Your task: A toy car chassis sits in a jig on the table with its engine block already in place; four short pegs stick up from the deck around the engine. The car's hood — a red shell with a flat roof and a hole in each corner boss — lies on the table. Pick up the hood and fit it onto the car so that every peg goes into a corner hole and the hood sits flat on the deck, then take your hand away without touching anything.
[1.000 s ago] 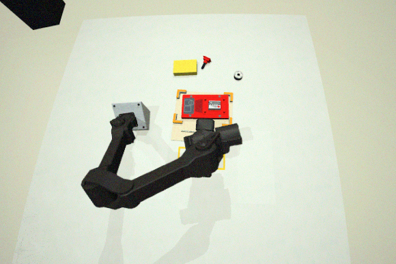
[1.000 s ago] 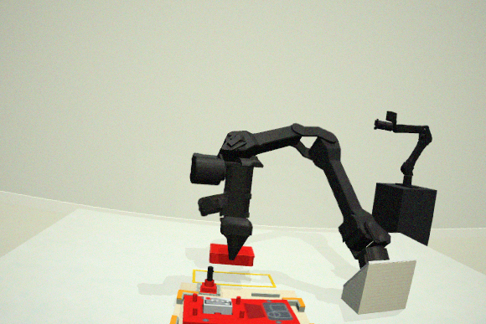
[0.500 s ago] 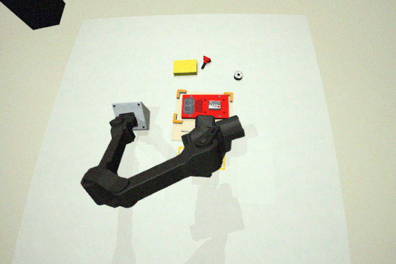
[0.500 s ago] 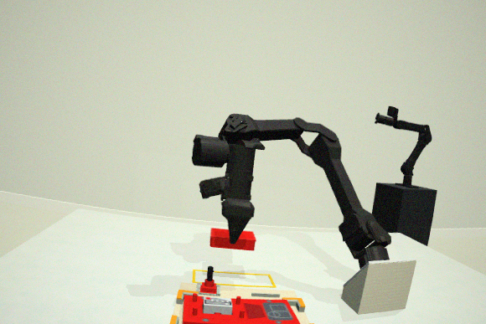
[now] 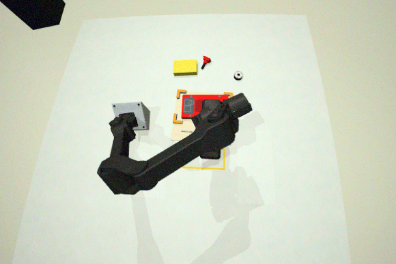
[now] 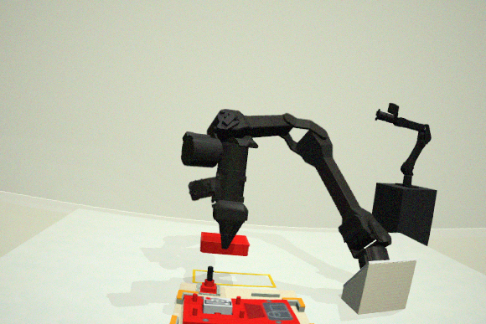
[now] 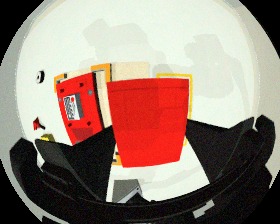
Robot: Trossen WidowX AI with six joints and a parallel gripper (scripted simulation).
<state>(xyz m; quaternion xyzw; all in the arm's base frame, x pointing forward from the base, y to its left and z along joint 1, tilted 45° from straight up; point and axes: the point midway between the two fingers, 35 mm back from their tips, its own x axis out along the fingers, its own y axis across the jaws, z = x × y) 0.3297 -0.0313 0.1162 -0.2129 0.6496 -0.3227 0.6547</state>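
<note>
The grey engine block lies 14 cm to the left of my gripper tip, 9 cm below it and 3 cm ahead of it. Also, from my gripper tip: hood (right at my gripper tip); then cream jig (12 cm to the left, 10 cm below, 1 cm behind); then white wheel (28 cm to the left, 16 cm ahead, 10 cm below).
</note>
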